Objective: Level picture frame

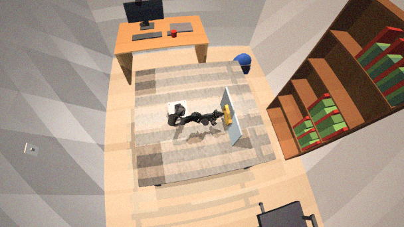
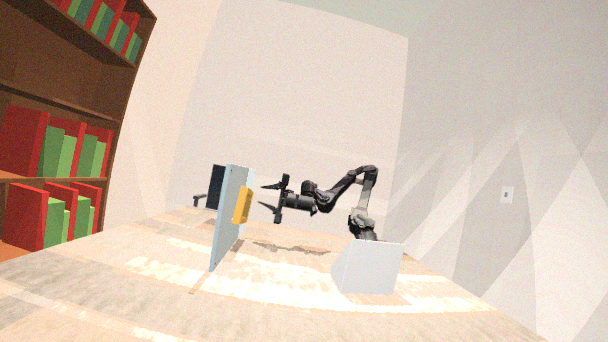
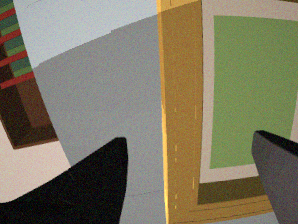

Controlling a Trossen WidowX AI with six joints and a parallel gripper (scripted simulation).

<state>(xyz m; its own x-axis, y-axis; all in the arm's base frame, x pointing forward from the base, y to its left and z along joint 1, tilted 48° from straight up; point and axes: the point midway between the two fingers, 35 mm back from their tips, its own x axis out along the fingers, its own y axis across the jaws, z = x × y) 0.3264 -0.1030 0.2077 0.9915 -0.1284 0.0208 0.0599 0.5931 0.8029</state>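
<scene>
Now: gripper tip 5 cm short of the picture frame and 5 cm above it. Round my gripper tip: wall panel: 6 cm below, 6 cm ahead, 1 cm to the right.
</scene>
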